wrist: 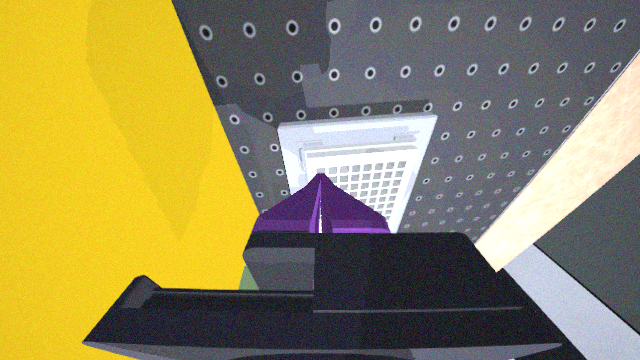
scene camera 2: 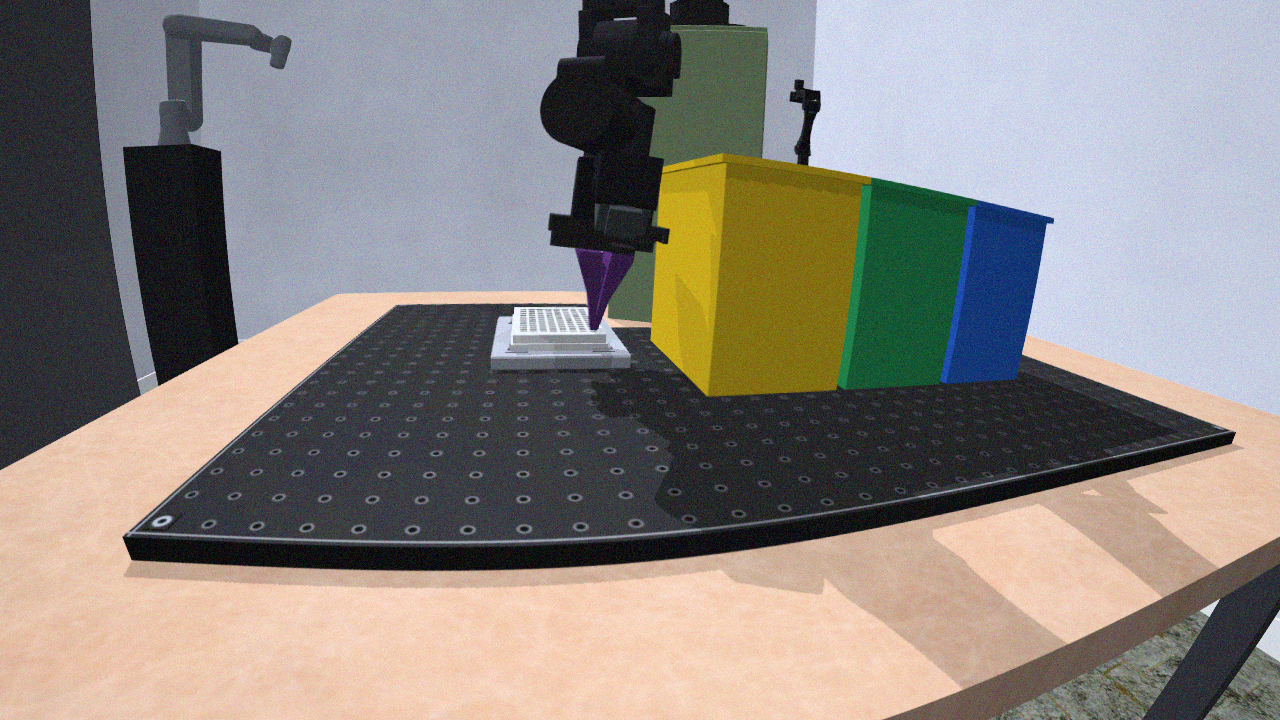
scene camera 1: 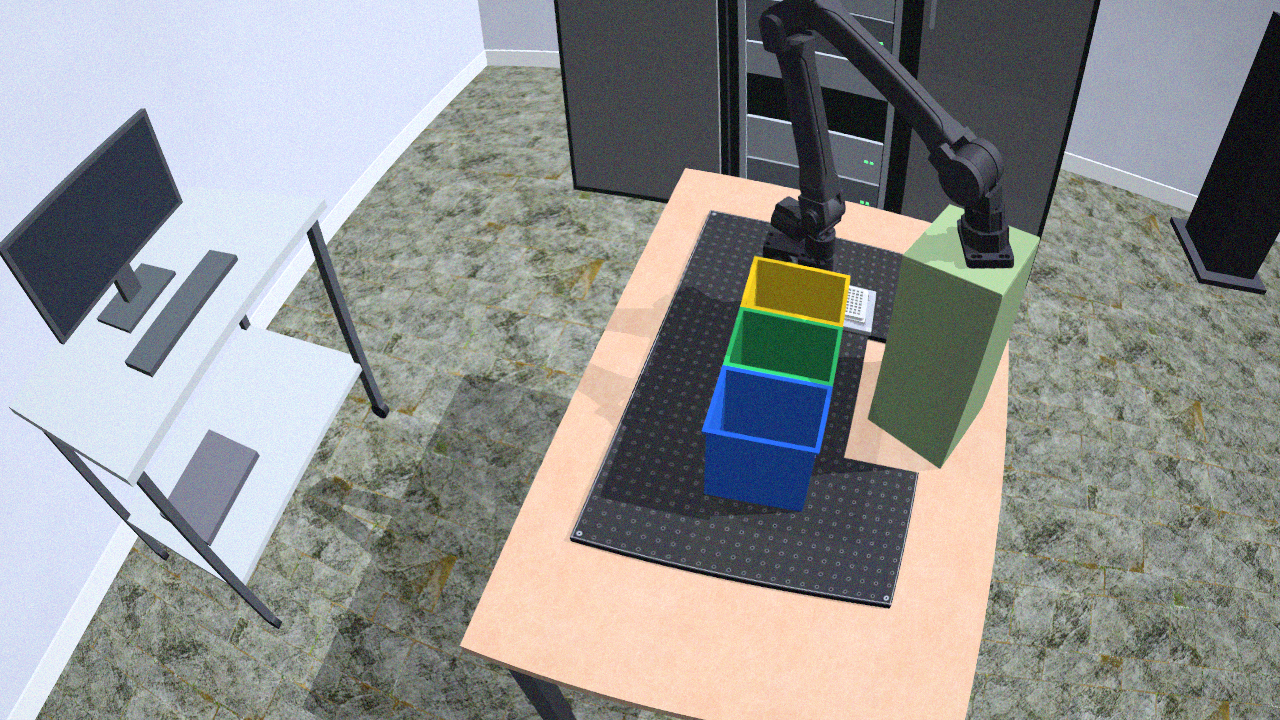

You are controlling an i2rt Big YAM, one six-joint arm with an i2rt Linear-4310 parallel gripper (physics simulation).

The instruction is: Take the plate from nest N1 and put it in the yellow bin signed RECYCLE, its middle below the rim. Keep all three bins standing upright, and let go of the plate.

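Frame: origin at the arm's base, x ahead, y left, z up, level; millimetres.
Seen in the pictures: gripper, fingertip midpoint: point(wrist: 320, 180) point(scene camera 2: 593, 328); arm's base, link origin: point(scene camera 2: 699, 35) point(scene camera 1: 985, 246).
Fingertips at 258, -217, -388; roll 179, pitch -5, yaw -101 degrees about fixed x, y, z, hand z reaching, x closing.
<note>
Offsets run from my fingertips to a thing's top centre, as dx, dy, dz. "pt": to the spot under its first point. Level surfaces: height alone.
The white plate with a grid of square wells @(pt -87, -20, -1) point(scene camera 1: 856, 302) point(scene camera 2: 556, 324) point(wrist: 372, 182) sits flat in its pale grey nest @(pt +34, -39, -19) point(scene camera 2: 559, 361) point(wrist: 357, 129). My gripper point(scene camera 2: 595, 324) point(wrist: 320, 180) is shut with its purple fingertips together and empty. In scene camera 2 the tips are at the plate's edge on the yellow bin's side; in the wrist view they cover the plate's near left part. I cannot tell whether they touch it. The yellow bin @(+44, +126, +154) point(scene camera 1: 799, 291) point(scene camera 2: 778, 277) point(wrist: 100, 175) stands upright close beside the nest. Its sign does not show.
The green bin @(+61, +255, +154) point(scene camera 1: 785, 344) point(scene camera 2: 908, 286) and the blue bin @(+78, +384, +154) point(scene camera 1: 771, 411) point(scene camera 2: 998, 295) stand upright in a row with the yellow one on the black perforated board @(dz -26) point(scene camera 1: 742, 546) point(scene camera 2: 402, 474). A tall green pedestal point(scene camera 1: 935, 349) point(scene camera 2: 716, 98) carries the arm's base beside the bins.
</note>
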